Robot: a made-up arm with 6 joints. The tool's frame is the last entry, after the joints.
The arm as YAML. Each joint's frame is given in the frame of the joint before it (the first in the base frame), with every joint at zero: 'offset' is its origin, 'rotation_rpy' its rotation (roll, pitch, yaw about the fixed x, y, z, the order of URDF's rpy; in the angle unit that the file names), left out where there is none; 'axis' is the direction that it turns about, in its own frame. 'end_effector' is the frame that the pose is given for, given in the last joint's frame.
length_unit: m
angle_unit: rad
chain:
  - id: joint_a
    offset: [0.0, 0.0, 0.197]
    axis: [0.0, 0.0, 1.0]
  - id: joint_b
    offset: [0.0, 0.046, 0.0]
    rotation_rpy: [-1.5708, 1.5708, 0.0]
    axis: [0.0, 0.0, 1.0]
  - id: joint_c
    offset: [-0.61, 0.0, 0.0]
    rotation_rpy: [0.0, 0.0, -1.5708]
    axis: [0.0, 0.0, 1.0]
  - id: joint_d
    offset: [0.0, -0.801, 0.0]
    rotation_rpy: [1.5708, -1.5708, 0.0]
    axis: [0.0, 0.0, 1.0]
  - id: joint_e
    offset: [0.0, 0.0, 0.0]
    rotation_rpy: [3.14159, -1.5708, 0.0]
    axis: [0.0, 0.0, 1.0]
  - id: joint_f
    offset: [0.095, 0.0, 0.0]
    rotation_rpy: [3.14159, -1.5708, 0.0]
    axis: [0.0, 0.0, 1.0]
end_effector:
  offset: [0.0, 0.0, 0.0]
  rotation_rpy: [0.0, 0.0, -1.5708]
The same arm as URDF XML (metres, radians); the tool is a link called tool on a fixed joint. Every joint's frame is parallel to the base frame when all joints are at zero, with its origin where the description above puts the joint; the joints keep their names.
<robot name="arm">
  <joint name="tool_fixed" type="fixed">
    <parent link="link6"/>
    <child link="tool"/>
    <origin xyz="0.0000 0.0000 0.0000" rpy="0.0000 0.0000 0.0000"/>
  </joint>
  <joint name="joint_f" type="continuous">
    <parent link="link5"/>
    <child link="link6"/>
    <origin xyz="0.0000 0.0000 0.0950" rpy="0.0000 0.0000 0.0000"/>
    <axis xyz="0 0 1"/>
  </joint>
  <joint name="joint_e" type="continuous">
    <parent link="link4"/>
    <child link="link5"/>
    <origin xyz="0.0000 0.0000 0.0000" rpy="0.0000 0.0000 0.0000"/>
    <axis xyz="0 1 0"/>
  </joint>
  <joint name="joint_d" type="continuous">
    <parent link="link3"/>
    <child link="link4"/>
    <origin xyz="0.0000 0.0000 0.8010" rpy="0.0000 0.0000 0.0000"/>
    <axis xyz="0 0 1"/>
  </joint>
  <joint name="joint_c" type="continuous">
    <parent link="link2"/>
    <child link="link3"/>
    <origin xyz="0.0000 0.0000 0.6100" rpy="0.0000 0.0000 0.0000"/>
    <axis xyz="0 1 0"/>
  </joint>
  <joint name="joint_b" type="continuous">
    <parent link="link1"/>
    <child link="link2"/>
    <origin xyz="0.0000 0.0460 0.0000" rpy="0.0000 0.0000 0.0000"/>
    <axis xyz="0 1 0"/>
  </joint>
  <joint name="joint_a" type="continuous">
    <parent link="base_link"/>
    <child link="link1"/>
    <origin xyz="0.0000 0.0000 0.1970" rpy="0.0000 0.0000 0.0000"/>
    <axis xyz="0 0 1"/>
  </joint>
  <link name="base_link"/>
  <link name="link1"/>
  <link name="link2"/>
  <link name="link3"/>
  <link name="link4"/>
  <link name="link5"/>
  <link name="link6"/>
  <link name="tool"/>
</robot>

